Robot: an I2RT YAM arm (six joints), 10 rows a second.
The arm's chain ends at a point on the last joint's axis. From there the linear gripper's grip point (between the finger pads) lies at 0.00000 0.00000 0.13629 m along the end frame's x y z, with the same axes.
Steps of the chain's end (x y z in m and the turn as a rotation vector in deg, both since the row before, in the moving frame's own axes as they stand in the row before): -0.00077 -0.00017 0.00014 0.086 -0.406 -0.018; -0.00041 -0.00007 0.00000 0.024 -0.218 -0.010; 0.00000 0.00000 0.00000 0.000 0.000 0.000; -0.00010 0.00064 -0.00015 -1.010 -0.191 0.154; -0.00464 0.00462 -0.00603 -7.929 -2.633 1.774; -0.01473 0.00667 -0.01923 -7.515 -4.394 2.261; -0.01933 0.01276 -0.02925 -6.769 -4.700 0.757
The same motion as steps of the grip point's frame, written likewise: -0.00174 -0.00037 0.00014 0.086 -0.406 -0.018; -0.00093 -0.00013 0.00000 0.024 -0.218 -0.010; 0.00000 0.00000 0.00000 0.000 0.000 0.000; -0.00056 0.00304 -0.00017 -1.010 -0.191 0.154; -0.01117 0.02331 -0.00748 -7.929 -2.633 1.774; -0.02549 0.02427 -0.02080 -7.515 -4.394 2.261; -0.03058 0.02873 -0.03066 -6.769 -4.700 0.757
